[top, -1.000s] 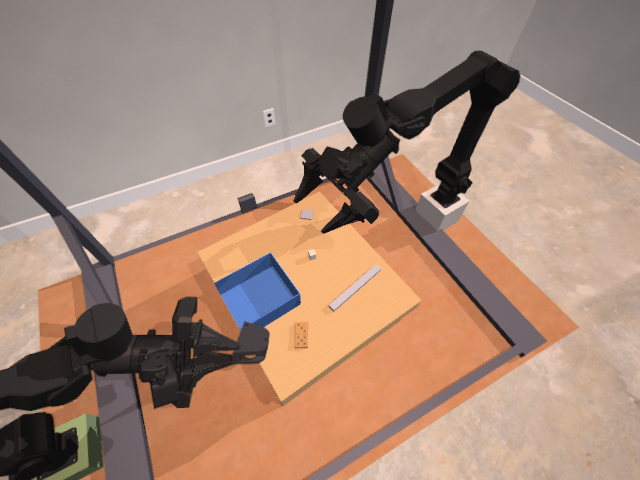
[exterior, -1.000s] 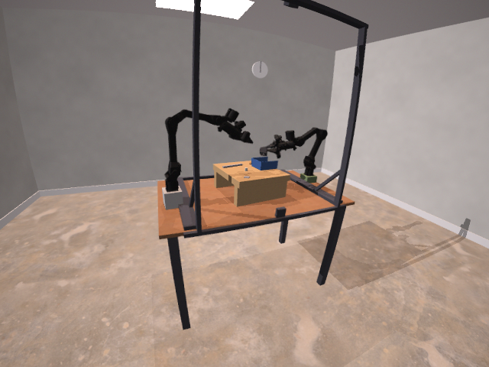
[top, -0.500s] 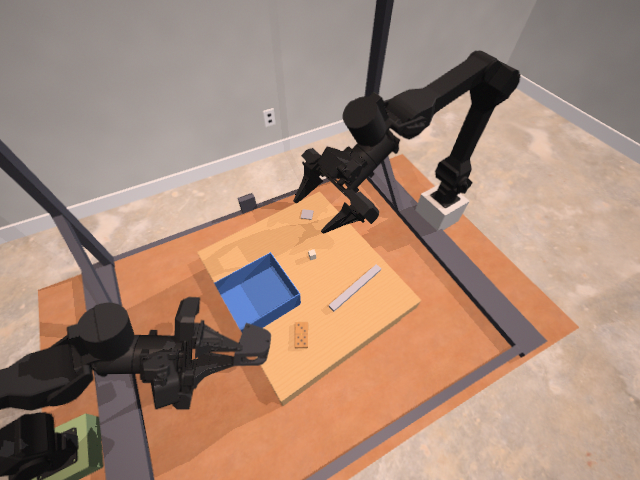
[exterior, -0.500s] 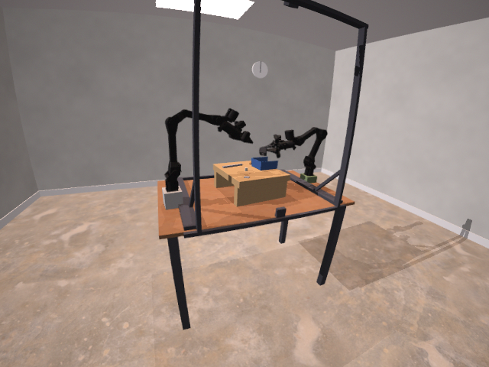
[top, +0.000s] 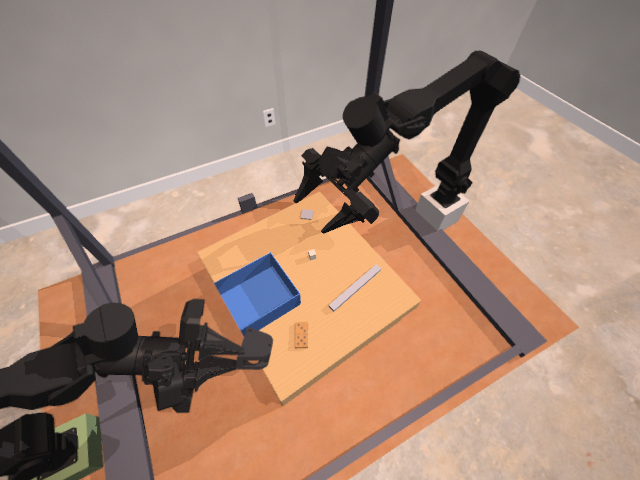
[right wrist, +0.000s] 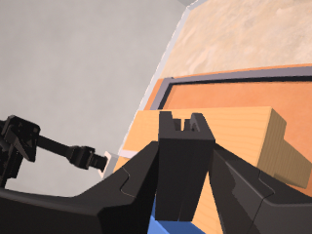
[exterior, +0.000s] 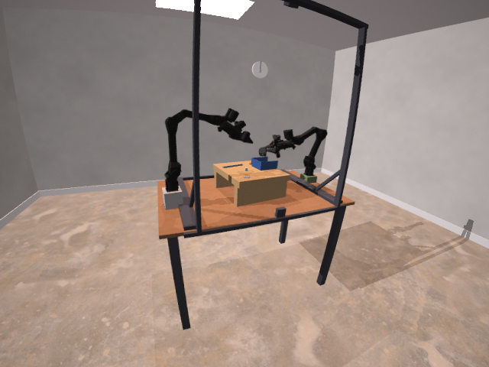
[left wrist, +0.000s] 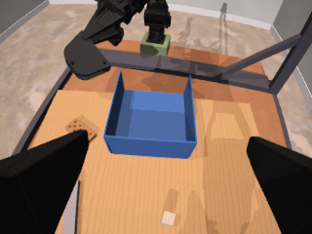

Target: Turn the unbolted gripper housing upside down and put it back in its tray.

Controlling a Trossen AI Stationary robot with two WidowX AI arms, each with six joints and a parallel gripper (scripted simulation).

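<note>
Now: right hand 5 cm to the right of the gripper housing, 2 cm above it and 1 cm short of it. From my right hand the other things lie so: wooden platform: 23 cm to the left, 17 cm below, 10 cm behind; then blue tray: 15 cm to the left, 10 cm behind, 9 cm below; then small cube: 27 cm to the left, 13 cm behind, 10 cm below.
</note>
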